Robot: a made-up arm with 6 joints.
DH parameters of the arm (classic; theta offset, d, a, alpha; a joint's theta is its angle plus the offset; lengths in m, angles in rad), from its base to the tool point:
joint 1: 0 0.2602 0 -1.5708
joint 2: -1.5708 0 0.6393 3.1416
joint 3: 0 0 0 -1.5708
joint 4: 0 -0.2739 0 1.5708
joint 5: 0 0.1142 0 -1.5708
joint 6: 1.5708 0 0 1.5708
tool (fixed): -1.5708 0 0 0
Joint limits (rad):
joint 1: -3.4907..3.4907
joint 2: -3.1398..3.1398
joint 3: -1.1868..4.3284
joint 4: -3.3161..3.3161
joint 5: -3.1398..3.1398
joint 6: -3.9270..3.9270
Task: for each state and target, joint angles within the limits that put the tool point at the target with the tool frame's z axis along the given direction. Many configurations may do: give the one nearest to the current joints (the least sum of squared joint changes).
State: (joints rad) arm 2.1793 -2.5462 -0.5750 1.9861 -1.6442 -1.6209
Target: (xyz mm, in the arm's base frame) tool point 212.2 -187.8 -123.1 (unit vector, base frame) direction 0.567 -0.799 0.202
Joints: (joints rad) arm 2.5817 -2.9551 -1.1667 1.9896 -1.5659 -1.1675
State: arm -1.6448 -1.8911 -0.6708 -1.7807 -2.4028 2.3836
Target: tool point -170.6 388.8 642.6 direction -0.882 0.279 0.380
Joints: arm -0.9904 -1.2984 -0.1634 -2.2368 -2.3471 1.5122
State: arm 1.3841 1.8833 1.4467 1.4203 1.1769 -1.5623
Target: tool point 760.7 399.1 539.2 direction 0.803 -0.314 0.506
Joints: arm 0.5644 1.4172 1.7775 0.9146 1.0557 -2.4251
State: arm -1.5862 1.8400 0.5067 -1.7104 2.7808 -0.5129
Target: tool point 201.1 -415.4 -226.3 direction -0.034 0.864 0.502
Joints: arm -1.0660 1.9301 0.2616 -1.3510 2.4907 -0.7949
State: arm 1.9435 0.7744 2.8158 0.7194 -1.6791 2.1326
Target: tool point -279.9 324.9 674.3 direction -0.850 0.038 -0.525
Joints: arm 2.4513 1.2614 3.2237 0.8853 -1.7377 2.4269
